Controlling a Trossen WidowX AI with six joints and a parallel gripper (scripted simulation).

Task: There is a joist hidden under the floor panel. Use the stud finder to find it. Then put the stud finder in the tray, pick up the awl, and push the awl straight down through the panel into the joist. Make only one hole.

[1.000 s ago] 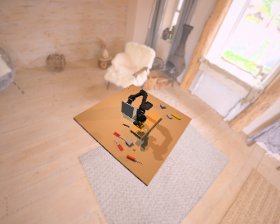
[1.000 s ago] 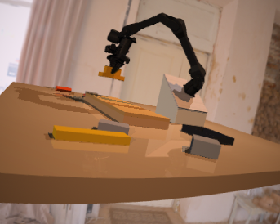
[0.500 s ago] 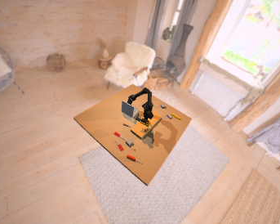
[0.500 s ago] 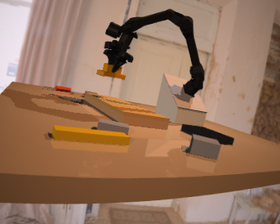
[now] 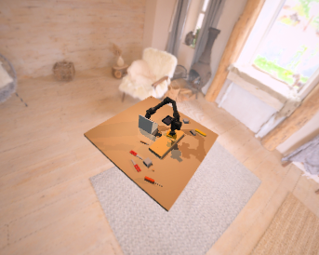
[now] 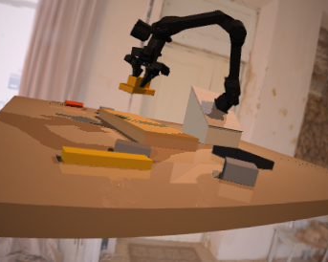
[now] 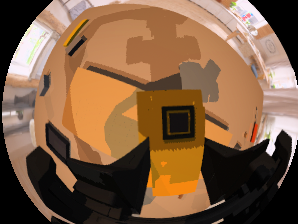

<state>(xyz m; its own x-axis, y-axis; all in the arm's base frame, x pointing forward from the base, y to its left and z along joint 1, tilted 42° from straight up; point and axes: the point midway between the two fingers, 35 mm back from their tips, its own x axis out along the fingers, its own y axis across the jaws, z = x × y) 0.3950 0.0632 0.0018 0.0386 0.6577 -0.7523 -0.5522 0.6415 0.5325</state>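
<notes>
Now: the black tray 300 mm to the left of my gripper tip, 300 mm behind it and 150 mm below it. Round my gripper tip: stud finder 20 mm above, 10 mm to the left; then yellow bar 490 mm to the left, 150 mm below, 150 mm ahead; then awl 240 mm to the right, 190 mm behind, 160 mm below.
</notes>
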